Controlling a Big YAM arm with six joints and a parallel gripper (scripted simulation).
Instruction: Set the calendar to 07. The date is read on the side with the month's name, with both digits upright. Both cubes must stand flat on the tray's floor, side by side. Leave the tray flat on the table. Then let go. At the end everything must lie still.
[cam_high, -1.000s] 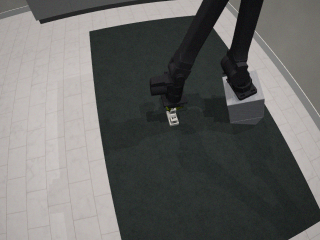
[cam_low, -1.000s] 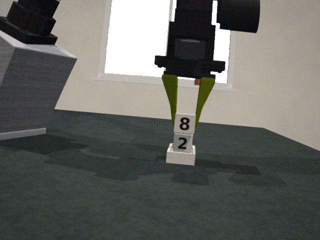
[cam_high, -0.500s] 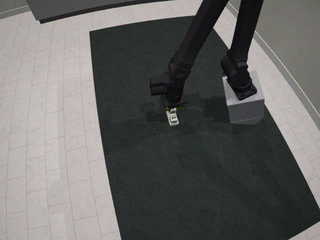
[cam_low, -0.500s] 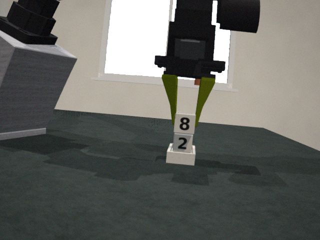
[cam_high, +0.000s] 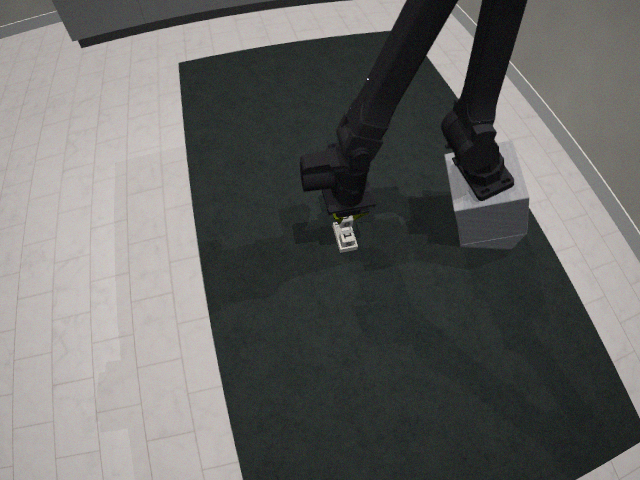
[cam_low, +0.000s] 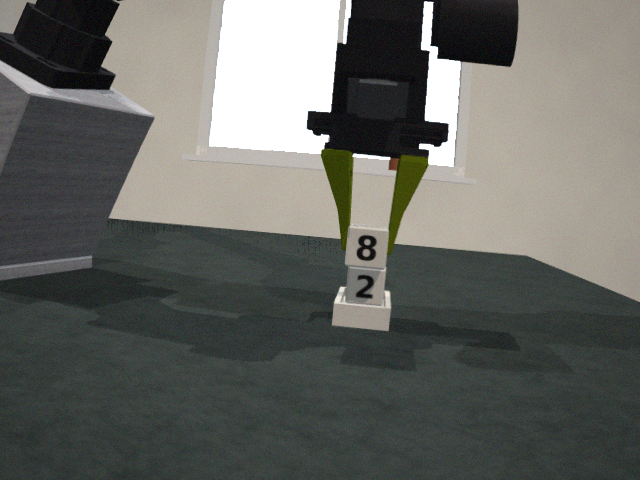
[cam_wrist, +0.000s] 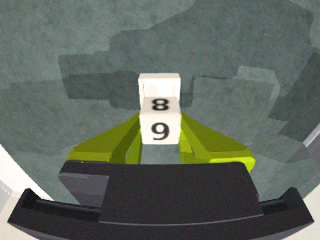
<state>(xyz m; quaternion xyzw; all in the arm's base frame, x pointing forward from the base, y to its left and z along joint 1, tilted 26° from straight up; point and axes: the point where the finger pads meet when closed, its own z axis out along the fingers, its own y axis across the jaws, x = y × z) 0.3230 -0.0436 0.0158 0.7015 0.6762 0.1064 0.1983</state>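
My gripper is now 2 cm to the right of the small white tray and 5 cm above it.
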